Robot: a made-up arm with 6 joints.
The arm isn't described. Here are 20 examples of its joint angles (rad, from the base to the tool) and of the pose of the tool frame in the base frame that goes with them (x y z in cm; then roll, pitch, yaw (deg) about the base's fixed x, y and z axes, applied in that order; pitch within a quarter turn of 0, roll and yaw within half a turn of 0).
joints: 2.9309 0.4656 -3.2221 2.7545 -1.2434 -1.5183
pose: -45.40 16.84 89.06 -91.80 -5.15 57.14
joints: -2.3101 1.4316 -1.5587 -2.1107 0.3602 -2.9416
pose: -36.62 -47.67 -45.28 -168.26 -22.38 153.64
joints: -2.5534 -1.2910 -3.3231 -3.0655 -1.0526 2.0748
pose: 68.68 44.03 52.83 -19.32 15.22 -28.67
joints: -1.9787 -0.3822 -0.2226 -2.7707 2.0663 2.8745
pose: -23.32 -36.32 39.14 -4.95 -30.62 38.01
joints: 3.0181 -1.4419 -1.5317 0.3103 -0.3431 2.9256
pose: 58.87 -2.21 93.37 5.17 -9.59 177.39
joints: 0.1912 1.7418 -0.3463 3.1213 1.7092 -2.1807
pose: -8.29 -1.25 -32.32 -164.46 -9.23 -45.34
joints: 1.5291 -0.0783 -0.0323 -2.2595 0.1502 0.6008
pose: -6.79 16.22 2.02 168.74 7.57 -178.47
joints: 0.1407 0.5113 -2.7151 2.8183 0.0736 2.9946
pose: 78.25 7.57 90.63 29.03 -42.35 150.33
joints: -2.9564 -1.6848 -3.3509 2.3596 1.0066 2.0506
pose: 99.63 13.97 -11.70 -152.19 -33.41 -95.16
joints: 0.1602 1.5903 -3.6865 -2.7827 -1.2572 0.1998
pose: 78.66 19.25 24.44 144.32 40.71 166.52
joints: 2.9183 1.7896 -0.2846 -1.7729 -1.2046 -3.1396
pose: -5.41 -17.57 -6.95 80.51 7.54 7.95
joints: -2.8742 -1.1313 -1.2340 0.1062 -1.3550 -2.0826
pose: 28.32 9.69 91.98 -27.90 -19.45 -96.05
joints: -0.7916 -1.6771 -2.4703 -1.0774 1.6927 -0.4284
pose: -75.77 55.72 51.19 -52.70 -56.79 124.20
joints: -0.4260 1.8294 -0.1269 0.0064 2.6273 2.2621
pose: 2.92 -1.20 13.38 -62.55 35.91 -97.27
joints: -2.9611 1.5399 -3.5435 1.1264 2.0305 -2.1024
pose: -83.70 -32.87 35.81 132.24 -37.14 -1.79
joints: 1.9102 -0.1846 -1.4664 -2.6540 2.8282 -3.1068
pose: -3.75 33.49 91.74 -65.91 61.42 -130.65
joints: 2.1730 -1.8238 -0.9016 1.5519 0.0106 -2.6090
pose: 26.42 -17.37 77.19 21.33 -10.97 -118.01
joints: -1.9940 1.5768 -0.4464 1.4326 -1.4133 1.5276
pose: -22.14 -7.89 -15.66 -117.66 -65.85 86.41
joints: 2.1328 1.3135 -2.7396 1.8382 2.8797 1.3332
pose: -55.50 59.76 32.47 -64.49 61.27 -139.88
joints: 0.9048 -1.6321 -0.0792 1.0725 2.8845 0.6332
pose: -17.51 -0.08 32.97 -119.54 58.75 102.64
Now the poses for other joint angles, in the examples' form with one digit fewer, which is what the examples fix.
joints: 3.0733 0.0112 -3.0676 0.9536 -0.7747 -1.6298
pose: 9.8 15.2 113.4 -41.3 -6.2 -41.9
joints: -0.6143 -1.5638 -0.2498 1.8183 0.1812 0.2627
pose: 7.7 -16.3 51.4 -72.0 25.4 -106.8
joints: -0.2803 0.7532 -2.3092 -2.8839 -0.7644 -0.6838
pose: 82.4 -18.6 37.0 -160.8 44.0 -155.5
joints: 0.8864 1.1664 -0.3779 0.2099 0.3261 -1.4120
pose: 7.2 6.6 -27.8 -117.7 16.6 128.0
